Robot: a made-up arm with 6 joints. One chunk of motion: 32 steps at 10 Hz.
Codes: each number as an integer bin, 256 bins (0 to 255) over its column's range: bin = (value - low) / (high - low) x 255, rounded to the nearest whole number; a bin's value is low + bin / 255 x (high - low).
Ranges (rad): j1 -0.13..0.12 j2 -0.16..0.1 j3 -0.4..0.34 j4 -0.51..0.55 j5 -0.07..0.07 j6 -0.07..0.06
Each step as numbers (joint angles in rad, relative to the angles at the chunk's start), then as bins.
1 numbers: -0.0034 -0.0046 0.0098 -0.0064 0.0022 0.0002
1 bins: 129 152 141 121 132 138
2 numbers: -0.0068 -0.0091 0.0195 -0.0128 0.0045 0.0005
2 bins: 126 148 145 120 136 138
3 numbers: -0.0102 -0.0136 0.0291 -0.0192 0.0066 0.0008
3 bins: 122 144 148 118 140 139
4 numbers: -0.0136 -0.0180 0.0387 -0.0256 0.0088 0.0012
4 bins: 119 139 151 117 144 140
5 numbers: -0.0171 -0.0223 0.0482 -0.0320 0.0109 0.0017
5 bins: 115 135 154 115 147 141
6 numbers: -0.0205 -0.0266 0.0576 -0.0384 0.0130 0.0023
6 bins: 112 131 158 113 151 142
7 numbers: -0.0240 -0.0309 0.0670 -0.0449 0.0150 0.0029
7 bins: 108 127 161 112 155 143
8 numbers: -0.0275 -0.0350 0.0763 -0.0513 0.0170 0.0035
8 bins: 105 123 164 110 158 144
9 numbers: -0.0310 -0.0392 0.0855 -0.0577 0.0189 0.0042
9 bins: 101 118 167 109 162 146
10 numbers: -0.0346 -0.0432 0.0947 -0.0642 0.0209 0.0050
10 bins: 97 115 170 107 166 147
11 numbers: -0.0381 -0.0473 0.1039 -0.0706 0.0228 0.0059
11 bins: 94 111 174 106 169 149
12 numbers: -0.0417 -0.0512 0.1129 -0.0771 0.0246 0.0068
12 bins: 90 107 177 104 172 151
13 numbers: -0.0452 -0.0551 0.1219 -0.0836 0.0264 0.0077
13 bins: 86 103 180 103 176 152
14 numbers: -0.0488 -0.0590 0.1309 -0.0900 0.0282 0.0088
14 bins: 83 99 183 101 179 155
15 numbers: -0.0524 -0.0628 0.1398 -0.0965 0.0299 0.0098
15 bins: 79 95 186 99 182 157
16 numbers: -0.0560 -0.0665 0.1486 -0.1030 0.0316 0.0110
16 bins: 75 92 189 98 185 159
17 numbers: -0.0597 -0.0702 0.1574 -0.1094 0.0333 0.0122
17 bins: 72 88 192 96 188 161
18 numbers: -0.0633 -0.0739 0.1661 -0.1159 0.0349 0.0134
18 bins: 68 84 195 95 191 164
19 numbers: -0.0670 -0.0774 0.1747 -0.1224 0.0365 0.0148
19 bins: 64 81 198 93 194 166
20 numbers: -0.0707 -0.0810 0.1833 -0.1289 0.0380 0.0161
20 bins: 60 77 201 92 197 169
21 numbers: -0.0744 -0.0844 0.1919 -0.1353 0.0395 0.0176
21 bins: 57 74 204 90 199 172
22 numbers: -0.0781 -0.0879 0.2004 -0.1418 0.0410 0.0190
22 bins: 53 71 207 89 202 175
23 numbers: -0.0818 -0.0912 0.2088 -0.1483 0.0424 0.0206
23 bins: 49 67 210 87 205 178
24 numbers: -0.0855 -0.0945 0.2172 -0.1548 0.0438 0.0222
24 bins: 45 64 213 85 207 181
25 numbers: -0.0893 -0.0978 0.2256 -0.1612 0.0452 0.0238
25 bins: 42 61 216 84 210 184
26 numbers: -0.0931 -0.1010 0.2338 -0.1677 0.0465 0.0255
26 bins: 38 58 218 82 212 187
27 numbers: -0.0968 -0.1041 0.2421 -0.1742 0.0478 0.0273
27 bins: 34 55 221 81 215 191
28 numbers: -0.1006 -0.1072 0.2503 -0.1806 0.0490 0.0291
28 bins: 30 52 224 79 217 194
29 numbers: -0.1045 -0.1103 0.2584 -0.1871 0.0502 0.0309
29 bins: 26 49 227 78 219 198
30 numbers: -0.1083 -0.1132 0.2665 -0.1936 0.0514 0.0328
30 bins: 22 46 230 76 221 202
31 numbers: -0.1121 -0.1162 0.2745 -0.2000 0.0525 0.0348
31 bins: 18 43 232 75 223 206
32 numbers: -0.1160 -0.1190 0.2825 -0.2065 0.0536 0.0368
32 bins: 14 40 235 73 225 209
